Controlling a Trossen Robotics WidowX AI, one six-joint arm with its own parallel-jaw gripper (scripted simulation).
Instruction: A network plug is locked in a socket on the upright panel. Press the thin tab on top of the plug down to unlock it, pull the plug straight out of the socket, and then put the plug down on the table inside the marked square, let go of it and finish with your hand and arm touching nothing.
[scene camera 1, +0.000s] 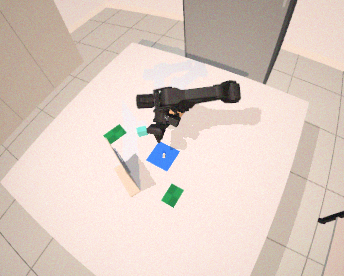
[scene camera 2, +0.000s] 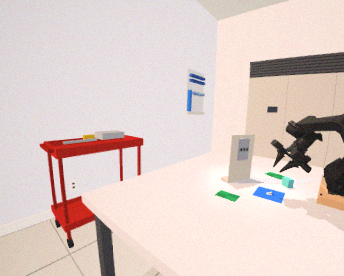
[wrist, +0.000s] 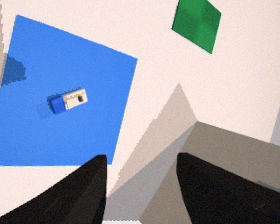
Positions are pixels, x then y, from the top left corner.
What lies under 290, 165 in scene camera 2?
My gripper.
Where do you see my gripper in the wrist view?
142, 163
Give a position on a grey upright panel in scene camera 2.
242, 146
